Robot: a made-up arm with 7 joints.
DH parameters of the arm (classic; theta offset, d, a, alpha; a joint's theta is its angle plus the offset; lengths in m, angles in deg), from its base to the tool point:
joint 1: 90 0.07 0.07 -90
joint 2: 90 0.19 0.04 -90
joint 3: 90 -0.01 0.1 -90
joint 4: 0 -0.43 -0.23 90
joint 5: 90 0.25 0.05 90
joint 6: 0 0 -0.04 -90
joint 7: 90 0.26 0.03 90
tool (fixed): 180 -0.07 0 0
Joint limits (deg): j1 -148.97..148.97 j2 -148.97..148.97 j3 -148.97..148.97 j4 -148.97..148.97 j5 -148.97..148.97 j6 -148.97..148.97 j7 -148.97..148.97
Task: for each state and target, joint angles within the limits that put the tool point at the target. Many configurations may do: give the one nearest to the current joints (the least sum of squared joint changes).
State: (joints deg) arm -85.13 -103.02 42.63 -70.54 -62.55 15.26 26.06
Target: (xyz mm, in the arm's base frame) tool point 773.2 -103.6 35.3
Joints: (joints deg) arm -99.87 -86.10 57.80 -56.60 -59.68 10.69 28.04
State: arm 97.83 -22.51 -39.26 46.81 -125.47 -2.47 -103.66
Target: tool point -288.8 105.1 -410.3
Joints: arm 116.24 -39.15 -9.02 60.43 -85.78 -46.23 -105.29
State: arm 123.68 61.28 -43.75 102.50 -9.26 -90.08 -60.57
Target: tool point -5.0 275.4 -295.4
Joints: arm 137.58 39.12 -33.49 124.14 -12.65 -74.06 -55.39
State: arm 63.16 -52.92 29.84 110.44 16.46 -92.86 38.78
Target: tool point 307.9 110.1 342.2
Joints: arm 57.52 -42.39 57.08 124.30 18.09 -82.35 37.43
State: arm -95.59 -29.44 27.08 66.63 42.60 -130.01 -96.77
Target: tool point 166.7 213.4 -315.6
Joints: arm -100.30 -48.64 19.18 38.99 14.27 -136.25 -103.38
